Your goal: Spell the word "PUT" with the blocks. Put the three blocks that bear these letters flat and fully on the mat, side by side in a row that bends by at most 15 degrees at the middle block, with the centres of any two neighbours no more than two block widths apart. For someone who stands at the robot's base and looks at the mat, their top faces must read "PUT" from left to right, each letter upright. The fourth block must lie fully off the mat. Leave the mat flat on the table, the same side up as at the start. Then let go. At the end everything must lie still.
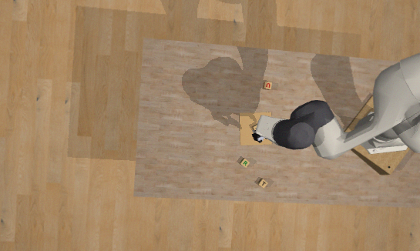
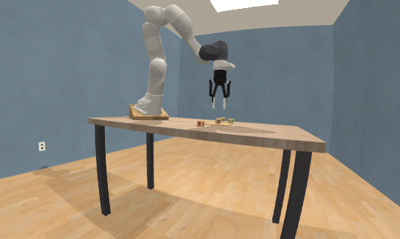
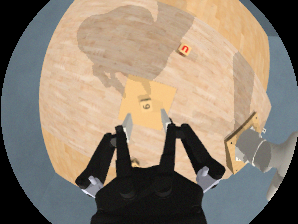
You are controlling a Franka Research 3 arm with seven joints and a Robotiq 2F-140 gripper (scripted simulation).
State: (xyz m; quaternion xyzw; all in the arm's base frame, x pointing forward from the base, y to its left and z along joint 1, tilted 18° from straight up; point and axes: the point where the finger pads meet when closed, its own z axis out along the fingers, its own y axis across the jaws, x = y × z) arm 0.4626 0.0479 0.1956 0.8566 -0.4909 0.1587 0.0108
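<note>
Right now the block marked 6 is 11 cm below my hand. The rest, counted from my hand: green P block (4 cm ahead, 15 cm to the left, 11 cm below); then red U block (3 cm behind, 19 cm to the right, 11 cm below); then tan mat (12 cm below).
</note>
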